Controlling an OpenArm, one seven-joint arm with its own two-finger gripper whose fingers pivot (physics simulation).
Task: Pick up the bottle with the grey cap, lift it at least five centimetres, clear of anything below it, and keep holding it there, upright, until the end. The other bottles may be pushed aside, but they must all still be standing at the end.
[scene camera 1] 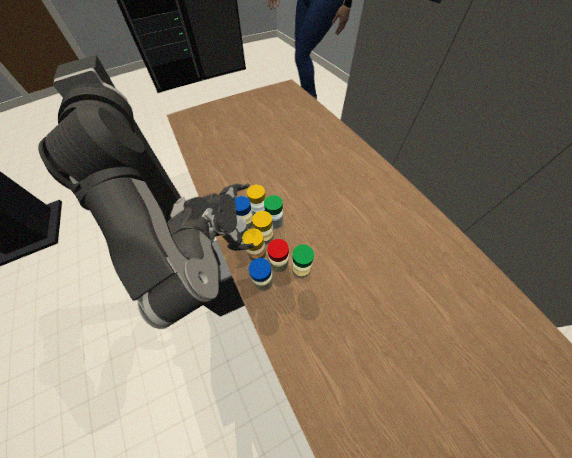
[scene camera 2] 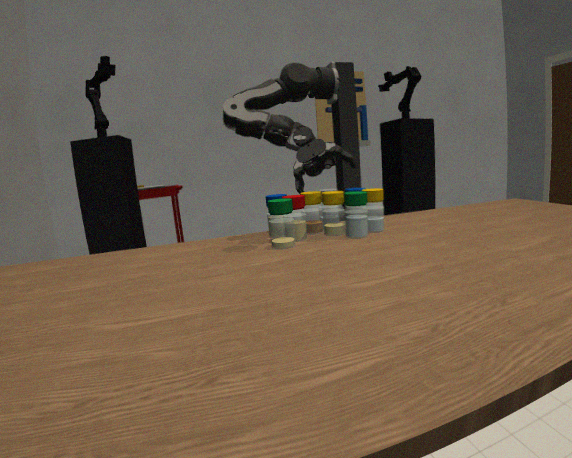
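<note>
The bottle with the grey cap is mostly hidden: in the scene camera 1 view the gripper covers its place, and in the scene camera 2 view a thin grey sliver shows behind the yellow caps. My gripper (scene camera 1: pixel 248 216) (scene camera 2: pixel 326 177) is open and empty, tilted, a little above the caps at the table-edge side of the group. Around it stand bottles with a blue cap (scene camera 1: pixel 242 205), a yellow cap (scene camera 1: pixel 256 193) (scene camera 2: pixel 373 195), a green cap (scene camera 1: pixel 273 205) (scene camera 2: pixel 356 199), a middle yellow cap (scene camera 1: pixel 262 221) (scene camera 2: pixel 333 198) and another yellow cap (scene camera 1: pixel 253 239) (scene camera 2: pixel 311 198), all upright.
A red-capped bottle (scene camera 1: pixel 278 250) (scene camera 2: pixel 296 202), a green-capped bottle (scene camera 1: pixel 303 256) (scene camera 2: pixel 280 206) and a blue-capped bottle (scene camera 1: pixel 260 271) stand at the group's other end. The wooden table (scene camera 1: pixel 380 300) (scene camera 2: pixel 280 340) has its edge close beside the group, on the arm's side.
</note>
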